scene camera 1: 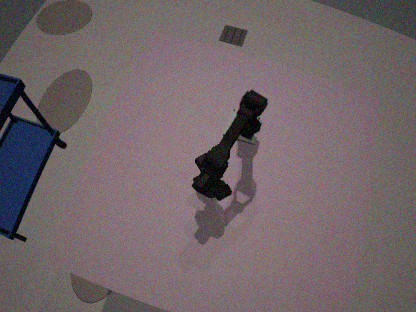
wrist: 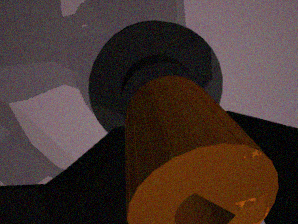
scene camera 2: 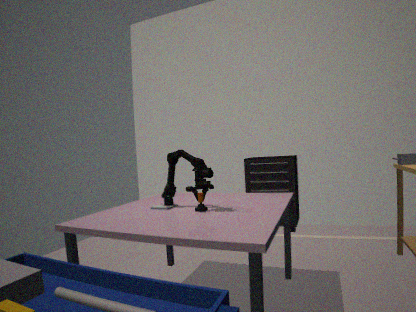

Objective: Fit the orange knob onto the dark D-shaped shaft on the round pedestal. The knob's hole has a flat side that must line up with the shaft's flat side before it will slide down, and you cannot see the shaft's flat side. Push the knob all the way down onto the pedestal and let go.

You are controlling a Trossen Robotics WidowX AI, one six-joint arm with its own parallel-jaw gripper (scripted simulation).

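Note:
My gripper in the pictures. Orange knob and round pedestal, shown too.

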